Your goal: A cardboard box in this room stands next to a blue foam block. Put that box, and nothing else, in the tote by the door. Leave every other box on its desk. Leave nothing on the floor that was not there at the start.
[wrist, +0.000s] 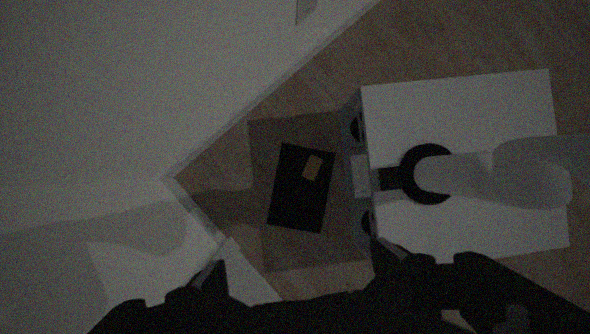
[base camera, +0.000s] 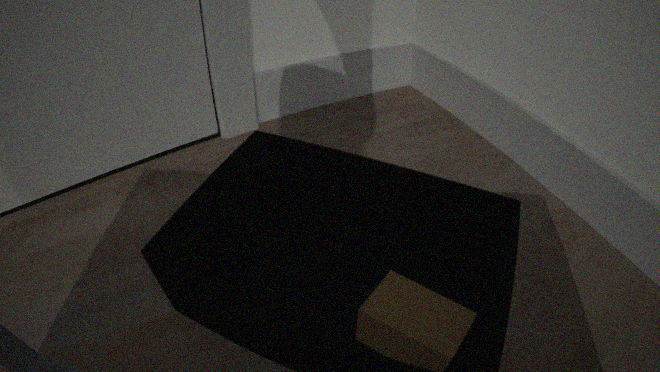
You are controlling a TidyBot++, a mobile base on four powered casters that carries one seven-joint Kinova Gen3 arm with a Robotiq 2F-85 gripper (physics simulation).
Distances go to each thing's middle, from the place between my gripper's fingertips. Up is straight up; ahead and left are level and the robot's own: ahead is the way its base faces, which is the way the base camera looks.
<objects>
I see the black tote [base camera: 276, 251] 50 mm behind my hand, 20 mm to the left of it and 860 mm below it.
</objects>
